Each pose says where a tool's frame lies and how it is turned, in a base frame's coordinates. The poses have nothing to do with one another.
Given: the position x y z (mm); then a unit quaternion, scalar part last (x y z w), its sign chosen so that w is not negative.
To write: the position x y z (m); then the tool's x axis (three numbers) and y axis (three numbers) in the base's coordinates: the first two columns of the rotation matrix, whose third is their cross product. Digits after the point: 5 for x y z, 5 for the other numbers.
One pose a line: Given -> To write
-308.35, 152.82, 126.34, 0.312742, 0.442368, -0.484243, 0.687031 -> -0.30835, 0.15282, 0.12634, 0.13964, -0.38869, -0.91073, 0.94207, 0.33540, 0.00130
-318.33, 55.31, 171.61, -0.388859, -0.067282, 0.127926, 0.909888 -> -0.31833, 0.05531, 0.17161, 0.95822, 0.28512, 0.02295, -0.18047, 0.66485, -0.72485
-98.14, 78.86, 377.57, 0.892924, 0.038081, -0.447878, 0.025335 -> -0.09814, 0.07886, 0.37757, 0.59591, 0.04531, -0.80177, 0.09070, -0.99582, 0.01113
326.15, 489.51, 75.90, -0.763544, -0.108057, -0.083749, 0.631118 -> 0.32615, 0.48951, 0.07590, 0.96262, 0.05930, 0.26429, 0.27072, -0.18003, -0.94567
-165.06, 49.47, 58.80, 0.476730, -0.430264, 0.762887, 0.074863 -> -0.16506, 0.04947, 0.05880, -0.53425, -0.29602, 0.79180, -0.52446, -0.61854, -0.58511
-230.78, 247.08, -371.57, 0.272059, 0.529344, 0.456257, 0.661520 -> -0.23078, 0.24708, -0.37157, 0.02325, 0.89167, -0.45209, -0.31562, 0.43563, 0.84298
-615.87, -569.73, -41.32, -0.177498, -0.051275, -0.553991, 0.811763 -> -0.61587, -0.56973, -0.04132, 0.38093, -0.88122, 0.27991, 0.91762, 0.32318, -0.23136
